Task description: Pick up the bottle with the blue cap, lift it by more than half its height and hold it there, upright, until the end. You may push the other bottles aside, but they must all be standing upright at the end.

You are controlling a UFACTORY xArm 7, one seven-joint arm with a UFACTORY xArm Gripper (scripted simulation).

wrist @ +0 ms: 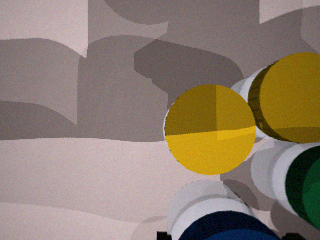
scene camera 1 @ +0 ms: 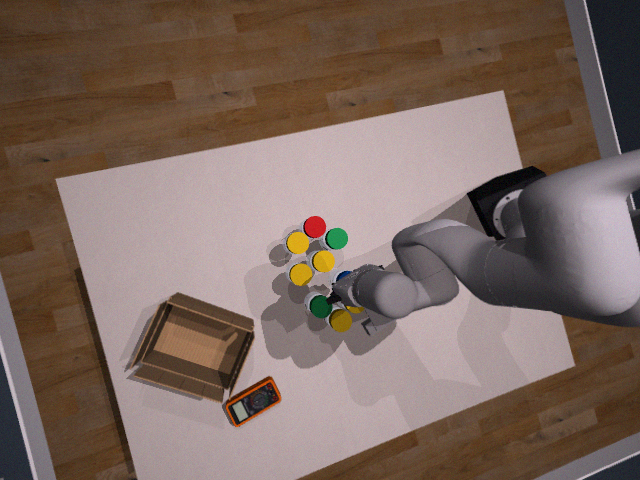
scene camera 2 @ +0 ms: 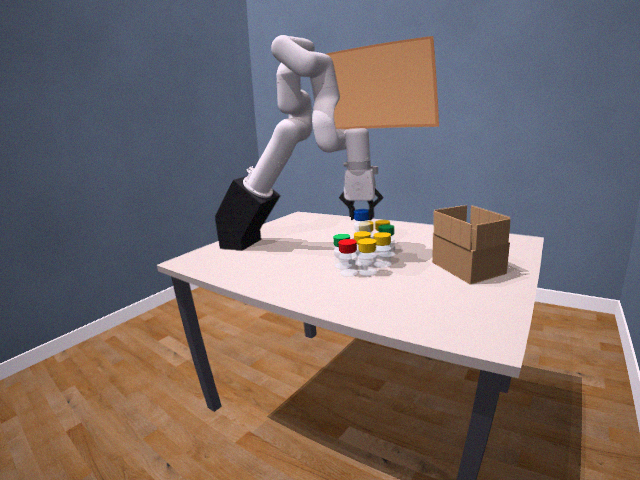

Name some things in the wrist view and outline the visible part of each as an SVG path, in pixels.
A yellow-capped bottle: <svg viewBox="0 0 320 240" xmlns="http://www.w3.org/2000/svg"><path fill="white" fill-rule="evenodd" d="M204 84L185 91L173 102L163 121L163 135L170 152L182 166L202 175L219 175L235 169L247 158L255 142L256 122L250 106L237 92L222 85Z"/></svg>
